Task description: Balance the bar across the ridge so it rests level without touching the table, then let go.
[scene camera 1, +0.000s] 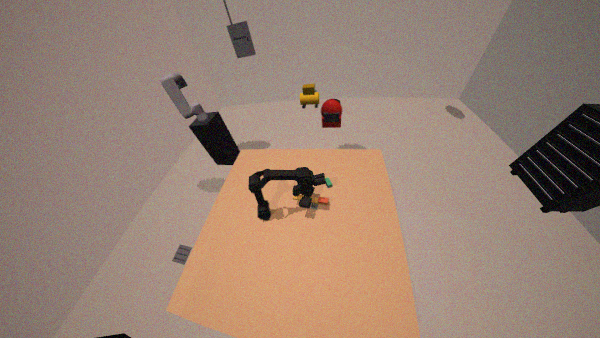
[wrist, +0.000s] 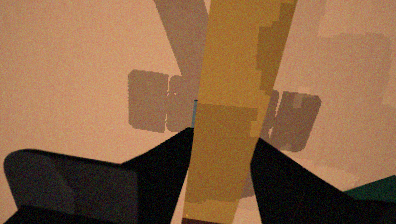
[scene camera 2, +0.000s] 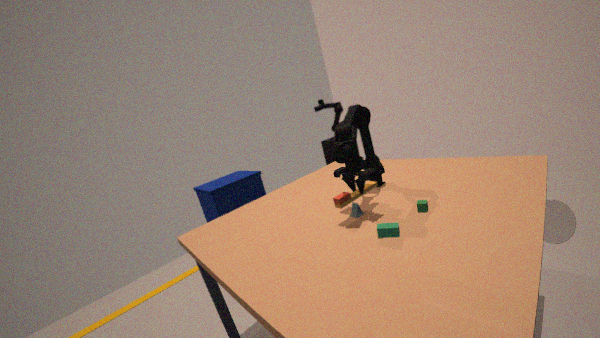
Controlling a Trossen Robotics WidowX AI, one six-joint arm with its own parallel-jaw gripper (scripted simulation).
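Observation:
My gripper (scene camera 2: pixel 358 193) (wrist: pixel 222 139): carrying a bar (wrist: pixel 242 55).

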